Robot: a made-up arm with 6 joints. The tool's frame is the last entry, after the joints. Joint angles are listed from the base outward.
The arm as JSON. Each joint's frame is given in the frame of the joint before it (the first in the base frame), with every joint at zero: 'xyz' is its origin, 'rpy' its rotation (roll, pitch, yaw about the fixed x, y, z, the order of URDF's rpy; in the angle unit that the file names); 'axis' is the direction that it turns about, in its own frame. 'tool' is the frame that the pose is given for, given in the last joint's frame.
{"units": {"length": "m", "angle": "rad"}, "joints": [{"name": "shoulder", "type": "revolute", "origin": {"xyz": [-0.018, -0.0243, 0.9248], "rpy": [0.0, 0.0, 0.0]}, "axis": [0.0, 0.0, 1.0]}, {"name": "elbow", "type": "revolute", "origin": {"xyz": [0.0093, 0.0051, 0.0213], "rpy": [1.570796, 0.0, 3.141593]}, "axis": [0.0, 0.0, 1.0]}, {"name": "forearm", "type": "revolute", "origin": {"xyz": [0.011, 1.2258, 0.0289], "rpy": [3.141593, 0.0, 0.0]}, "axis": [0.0, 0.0, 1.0]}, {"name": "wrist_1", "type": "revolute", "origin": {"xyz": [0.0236, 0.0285, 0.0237], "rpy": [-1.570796, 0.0, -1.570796]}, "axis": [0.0, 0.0, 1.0]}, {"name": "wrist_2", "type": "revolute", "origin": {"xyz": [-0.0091, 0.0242, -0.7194], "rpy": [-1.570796, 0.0, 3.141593]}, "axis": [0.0, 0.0, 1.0]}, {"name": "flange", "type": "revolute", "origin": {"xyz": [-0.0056, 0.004, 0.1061], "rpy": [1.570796, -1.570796, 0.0]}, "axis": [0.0, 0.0, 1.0]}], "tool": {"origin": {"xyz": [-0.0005, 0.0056, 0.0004], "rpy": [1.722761, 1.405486, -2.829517]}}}
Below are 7 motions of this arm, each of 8 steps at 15 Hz.
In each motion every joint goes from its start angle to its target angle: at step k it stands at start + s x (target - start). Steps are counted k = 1, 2, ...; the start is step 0. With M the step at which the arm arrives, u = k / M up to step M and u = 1 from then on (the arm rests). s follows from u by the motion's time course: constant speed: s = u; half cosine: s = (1 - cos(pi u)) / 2; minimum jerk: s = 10 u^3 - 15 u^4 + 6 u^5.
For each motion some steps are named. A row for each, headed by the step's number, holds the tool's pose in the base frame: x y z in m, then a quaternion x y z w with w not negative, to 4 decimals.
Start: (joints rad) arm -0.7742 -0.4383 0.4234 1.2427 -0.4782 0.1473
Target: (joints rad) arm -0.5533 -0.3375 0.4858 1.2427 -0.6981 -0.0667
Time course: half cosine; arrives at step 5
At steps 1, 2, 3, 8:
1: -0.0919 0.0221 2.6203 -0.5374 0.1738 -0.5841 0.5830
2: -0.0689 -0.0041 2.6294 -0.5099 0.1628 -0.5770 0.6169
3: -0.0365 -0.0330 2.6395 -0.4746 0.1507 -0.5670 0.6562
8: 0.0042 -0.0600 2.6493 -0.4336 0.1391 -0.5544 0.6966

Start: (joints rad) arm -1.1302 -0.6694 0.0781 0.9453 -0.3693 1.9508
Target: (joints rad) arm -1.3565 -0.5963 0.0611 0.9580 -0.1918 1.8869
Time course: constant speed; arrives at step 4
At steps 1, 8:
1: -0.1446 0.1812 2.4010 0.6716 -0.6802 0.2881 0.0573
8: -0.0887 0.1167 2.4061 0.6512 -0.6975 0.2862 0.0867

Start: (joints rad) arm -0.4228 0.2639 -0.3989 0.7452 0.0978 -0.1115
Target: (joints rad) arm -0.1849 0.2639 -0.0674 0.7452 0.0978 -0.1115
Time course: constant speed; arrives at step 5
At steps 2, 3, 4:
2: 0.8521 -0.3711 1.8041 -0.3089 0.2919 0.0388 0.9043
3: 0.8872 -0.3350 1.8457 -0.3258 0.2561 0.0476 0.9088
4: 0.9181 -0.2956 1.8886 -0.3408 0.2194 0.0566 0.9124

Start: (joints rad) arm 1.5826 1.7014 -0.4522 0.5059 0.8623 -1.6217
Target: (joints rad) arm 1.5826 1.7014 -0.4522 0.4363 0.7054 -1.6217
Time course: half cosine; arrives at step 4
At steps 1, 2, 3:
1: 0.0398 0.8297 0.2120 -0.0186 0.7903 0.3093 0.5285
2: 0.0407 0.8280 0.2127 -0.0345 0.7881 0.2880 0.5429
3: 0.0416 0.8262 0.2135 -0.0501 0.7856 0.2659 0.5565

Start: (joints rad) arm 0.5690 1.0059 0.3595 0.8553 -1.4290 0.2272
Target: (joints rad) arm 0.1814 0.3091 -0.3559 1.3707 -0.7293 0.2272
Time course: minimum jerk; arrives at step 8
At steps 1, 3, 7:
1: 1.3712 0.7928 1.2171 -0.6198 0.6909 0.1233 0.3512
3: 1.3213 0.5977 1.3937 -0.6514 0.6398 0.1212 0.3894
7: 0.9375 0.1473 1.7164 -0.7390 0.4939 0.1428 0.4354

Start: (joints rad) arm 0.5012 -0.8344 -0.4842 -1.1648 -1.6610 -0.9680
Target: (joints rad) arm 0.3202 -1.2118 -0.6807 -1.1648 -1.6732 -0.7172
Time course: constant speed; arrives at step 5
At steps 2, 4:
2: -0.3128 -0.1713 1.8006 0.4031 0.6868 0.4277 0.4276
4: -0.4201 -0.1856 1.6882 0.3898 0.6347 0.4691 0.4745

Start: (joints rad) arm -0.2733 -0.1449 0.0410 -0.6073 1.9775 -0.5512
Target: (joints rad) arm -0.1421 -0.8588 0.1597 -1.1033 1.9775 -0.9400
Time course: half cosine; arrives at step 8
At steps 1, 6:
1: 0.4268 -0.2008 2.2156 0.0866 -0.9121 -0.0799 0.3927
6: -0.3443 0.0028 2.3006 -0.2848 0.9554 -0.0723 0.0294

